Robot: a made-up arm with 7 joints. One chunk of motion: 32 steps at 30 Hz.
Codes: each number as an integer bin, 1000 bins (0 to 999) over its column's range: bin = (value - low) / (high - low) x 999, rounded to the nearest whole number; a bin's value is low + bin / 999 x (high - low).
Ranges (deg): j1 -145.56..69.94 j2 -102..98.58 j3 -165.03..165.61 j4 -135.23..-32.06 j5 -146.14..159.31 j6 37.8..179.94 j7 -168.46..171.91
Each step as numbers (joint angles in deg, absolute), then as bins.
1 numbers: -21.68 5.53 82.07 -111.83 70.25 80.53 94.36
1 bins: 574 536 747 227 708 300 771
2 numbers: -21.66 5.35 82.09 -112.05 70.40 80.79 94.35
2 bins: 574 535 747 224 708 302 771
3 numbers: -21.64 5.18 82.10 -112.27 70.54 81.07 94.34
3 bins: 574 534 747 222 709 304 771
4 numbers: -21.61 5.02 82.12 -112.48 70.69 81.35 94.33
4 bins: 575 533 747 220 709 306 771
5 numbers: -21.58 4.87 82.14 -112.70 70.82 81.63 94.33
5 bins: 575 532 747 218 710 308 771
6 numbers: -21.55 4.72 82.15 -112.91 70.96 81.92 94.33
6 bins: 575 532 747 216 710 310 771
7 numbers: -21.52 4.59 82.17 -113.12 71.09 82.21 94.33
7 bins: 575 531 747 214 710 312 771
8 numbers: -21.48 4.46 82.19 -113.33 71.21 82.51 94.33
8 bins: 575 530 747 212 711 314 771
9 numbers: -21.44 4.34 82.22 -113.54 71.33 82.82 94.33
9 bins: 575 530 747 210 711 316 771
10 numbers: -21.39 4.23 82.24 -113.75 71.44 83.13 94.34
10 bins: 576 529 747 208 712 319 771
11 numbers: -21.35 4.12 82.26 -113.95 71.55 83.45 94.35
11 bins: 576 529 747 206 712 321 771
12 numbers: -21.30 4.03 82.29 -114.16 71.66 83.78 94.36
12 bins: 576 528 747 204 712 323 771
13 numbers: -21.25 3.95 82.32 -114.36 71.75 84.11 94.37
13 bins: 576 528 747 202 713 325 771
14 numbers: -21.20 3.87 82.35 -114.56 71.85 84.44 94.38
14 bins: 576 527 747 200 713 328 771
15 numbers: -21.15 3.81 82.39 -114.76 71.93 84.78 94.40
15 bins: 577 527 748 198 713 330 772
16 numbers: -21.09 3.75 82.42 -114.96 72.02 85.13 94.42
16 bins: 577 527 748 196 714 333 772
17 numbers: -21.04 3.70 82.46 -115.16 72.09 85.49 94.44
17 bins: 577 526 748 194 714 335 772
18 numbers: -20.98 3.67 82.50 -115.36 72.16 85.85 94.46
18 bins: 578 526 748 192 714 338 772
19 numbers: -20.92 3.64 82.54 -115.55 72.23 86.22 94.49
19 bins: 578 526 748 191 714 340 772
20 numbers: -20.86 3.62 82.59 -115.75 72.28 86.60 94.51
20 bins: 578 526 748 189 714 343 772
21 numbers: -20.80 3.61 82.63 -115.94 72.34 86.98 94.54
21 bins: 578 526 748 187 715 346 772
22 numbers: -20.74 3.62 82.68 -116.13 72.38 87.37 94.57
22 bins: 579 526 748 185 715 348 772
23 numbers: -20.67 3.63 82.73 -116.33 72.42 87.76 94.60
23 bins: 579 526 749 183 715 351 772
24 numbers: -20.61 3.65 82.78 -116.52 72.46 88.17 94.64
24 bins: 579 526 749 181 715 354 772
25 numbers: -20.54 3.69 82.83 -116.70 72.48 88.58 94.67
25 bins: 580 526 749 179 715 357 772
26 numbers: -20.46 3.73 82.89 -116.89 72.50 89.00 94.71
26 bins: 580 527 749 178 715 360 772
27 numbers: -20.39 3.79 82.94 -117.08 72.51 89.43 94.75
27 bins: 580 527 749 176 715 363 773
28 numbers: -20.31 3.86 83.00 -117.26 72.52 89.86 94.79
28 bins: 581 527 749 174 715 366 773
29 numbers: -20.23 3.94 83.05 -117.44 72.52 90.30 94.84
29 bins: 581 528 750 172 715 369 773
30 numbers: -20.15 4.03 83.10 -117.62 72.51 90.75 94.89
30 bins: 581 528 750 171 715 372 773
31 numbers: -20.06 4.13 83.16 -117.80 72.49 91.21 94.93
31 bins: 582 529 750 169 715 375 773
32 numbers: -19.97 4.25 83.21 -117.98 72.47 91.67 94.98
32 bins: 582 529 750 167 715 379 773
